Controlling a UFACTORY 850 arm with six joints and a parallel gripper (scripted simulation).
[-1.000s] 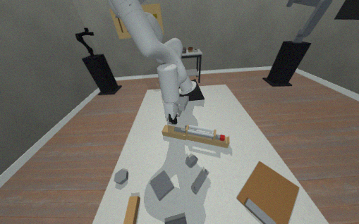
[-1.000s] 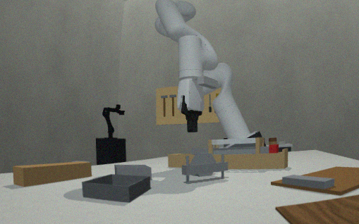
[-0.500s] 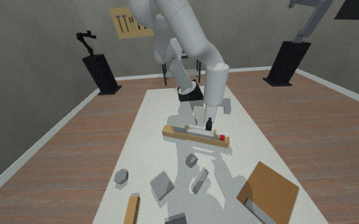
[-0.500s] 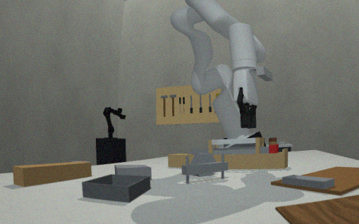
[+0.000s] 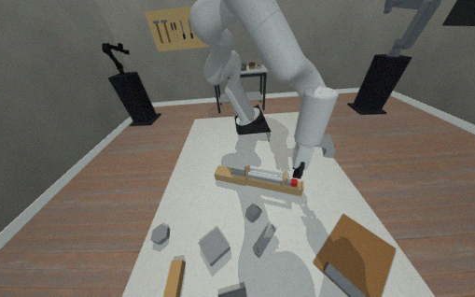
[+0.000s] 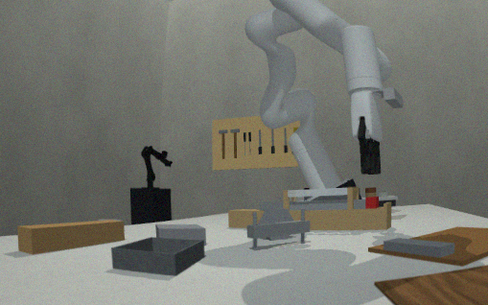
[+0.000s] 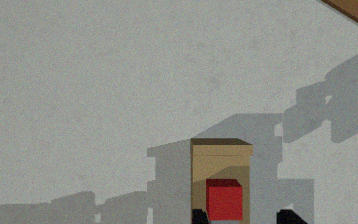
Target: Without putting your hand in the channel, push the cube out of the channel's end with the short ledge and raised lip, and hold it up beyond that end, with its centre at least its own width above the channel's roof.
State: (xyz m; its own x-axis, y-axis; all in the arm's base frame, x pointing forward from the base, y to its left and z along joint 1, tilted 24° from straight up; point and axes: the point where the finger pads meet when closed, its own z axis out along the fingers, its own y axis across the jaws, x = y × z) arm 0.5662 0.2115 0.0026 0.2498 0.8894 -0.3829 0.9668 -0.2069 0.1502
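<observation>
Right now my hand is 80 mm above the red cube. Also, from my hand: channel (30 mm behind, 120 mm to the right, 80 mm below); grey stick (60 mm behind, 210 mm to the right, 80 mm below); grey tray (410 mm ahead, 240 mm to the right, 130 mm below).
</observation>
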